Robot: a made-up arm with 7 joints. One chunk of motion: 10 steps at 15 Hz.
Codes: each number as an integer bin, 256 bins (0 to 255) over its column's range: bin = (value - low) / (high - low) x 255, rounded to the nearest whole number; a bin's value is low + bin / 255 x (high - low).
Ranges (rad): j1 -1.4..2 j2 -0.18..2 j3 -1.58..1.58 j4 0..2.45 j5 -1.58..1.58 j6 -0.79..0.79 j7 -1.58..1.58
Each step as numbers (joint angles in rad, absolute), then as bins.
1 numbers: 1.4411 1.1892 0.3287 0.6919 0.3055 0.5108 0.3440
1 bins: 213 160 154 72 152 210 155
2 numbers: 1.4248 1.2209 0.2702 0.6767 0.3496 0.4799 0.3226
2 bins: 212 164 149 70 156 205 154
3 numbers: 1.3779 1.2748 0.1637 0.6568 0.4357 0.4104 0.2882
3 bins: 208 170 141 68 163 194 151
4 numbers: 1.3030 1.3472 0.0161 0.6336 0.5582 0.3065 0.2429
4 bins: 203 179 129 66 173 177 147
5 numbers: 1.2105 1.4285 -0.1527 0.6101 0.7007 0.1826 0.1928
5 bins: 196 188 115 64 184 157 143
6 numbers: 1.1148 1.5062 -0.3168 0.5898 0.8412 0.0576 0.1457
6 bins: 189 197 102 61 195 137 139
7 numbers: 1.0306 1.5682 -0.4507 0.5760 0.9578 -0.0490 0.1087
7 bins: 182 204 91 60 205 120 136
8 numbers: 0.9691 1.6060 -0.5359 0.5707 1.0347 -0.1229 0.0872
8 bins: 178 209 84 59 211 108 135
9 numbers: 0.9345 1.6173 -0.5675 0.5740 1.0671 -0.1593 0.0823
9 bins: 175 210 82 60 214 102 134
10 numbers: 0.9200 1.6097 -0.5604 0.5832 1.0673 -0.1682 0.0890
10 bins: 174 209 82 61 214 100 135
